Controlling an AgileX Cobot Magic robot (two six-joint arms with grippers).
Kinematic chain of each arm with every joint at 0, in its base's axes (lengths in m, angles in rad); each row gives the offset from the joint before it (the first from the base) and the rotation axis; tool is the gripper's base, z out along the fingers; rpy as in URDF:
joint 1: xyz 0 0 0.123 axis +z
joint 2: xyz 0 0 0 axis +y
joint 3: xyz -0.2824 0 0.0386 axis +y
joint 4: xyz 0.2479 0 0.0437 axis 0.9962 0 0.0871
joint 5: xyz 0 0 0 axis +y
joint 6: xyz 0.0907 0 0.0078 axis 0.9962 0 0.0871
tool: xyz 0 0 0 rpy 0 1.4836 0
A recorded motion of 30 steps. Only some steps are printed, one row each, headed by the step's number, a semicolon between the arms.
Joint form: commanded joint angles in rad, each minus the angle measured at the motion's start. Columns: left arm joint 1, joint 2, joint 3, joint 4, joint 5, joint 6; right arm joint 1, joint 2, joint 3, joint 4, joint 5, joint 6.
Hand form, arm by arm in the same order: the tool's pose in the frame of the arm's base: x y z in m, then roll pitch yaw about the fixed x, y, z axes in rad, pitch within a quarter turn. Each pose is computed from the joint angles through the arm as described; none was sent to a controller.
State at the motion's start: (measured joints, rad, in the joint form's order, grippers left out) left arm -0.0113 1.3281 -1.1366 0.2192 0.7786 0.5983; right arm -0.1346 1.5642 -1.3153 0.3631 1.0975 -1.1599
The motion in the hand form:
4: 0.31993 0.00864 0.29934 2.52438 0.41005 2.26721; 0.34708 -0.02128 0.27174 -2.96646 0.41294 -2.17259
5: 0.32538 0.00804 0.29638 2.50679 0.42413 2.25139; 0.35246 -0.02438 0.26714 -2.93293 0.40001 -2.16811
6: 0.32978 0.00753 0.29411 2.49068 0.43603 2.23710; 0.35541 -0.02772 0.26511 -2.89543 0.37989 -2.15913
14: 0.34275 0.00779 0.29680 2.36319 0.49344 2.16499; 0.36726 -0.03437 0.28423 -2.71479 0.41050 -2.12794
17: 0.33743 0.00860 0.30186 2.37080 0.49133 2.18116; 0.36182 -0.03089 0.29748 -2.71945 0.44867 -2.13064
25: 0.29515 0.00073 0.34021 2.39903 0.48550 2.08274; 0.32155 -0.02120 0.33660 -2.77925 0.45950 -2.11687
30: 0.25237 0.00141 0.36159 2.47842 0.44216 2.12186; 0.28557 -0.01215 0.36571 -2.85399 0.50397 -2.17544
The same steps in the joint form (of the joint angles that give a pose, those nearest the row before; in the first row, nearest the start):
4: 0.0018 0.1495 -0.0059 0.0036 -0.1605 -0.0003; 0.0015 0.1153 -0.0073 -0.0256 -0.1237 -0.0502
5: 0.0018 0.1656 -0.0059 0.0054 -0.1989 -0.0002; 0.0015 0.1313 -0.0091 -0.0498 -0.1628 -0.0464
6: 0.0018 0.1785 -0.0059 0.0074 -0.2315 -0.0002; 0.0015 0.1377 -0.0090 -0.0846 -0.1943 -0.0394
14: 0.0018 0.2002 -0.0059 0.0944 -0.3757 -0.0693; 0.0015 0.1260 -0.0468 -0.1326 -0.3172 -0.0151
17: 0.0018 0.1797 -0.0059 0.0944 -0.3463 -0.0754; 0.0016 0.0967 -0.0580 -0.0968 -0.2877 -0.0151
25: 0.0018 0.0177 -0.0059 -0.1501 -0.1833 0.2194; 0.0015 -0.0405 -0.0580 -0.0762 -0.1008 -0.0057
30: 0.0018 -0.1117 -0.0059 -0.1615 0.0291 0.2347; 0.0015 -0.1530 -0.0580 -0.0450 0.0386 0.0719

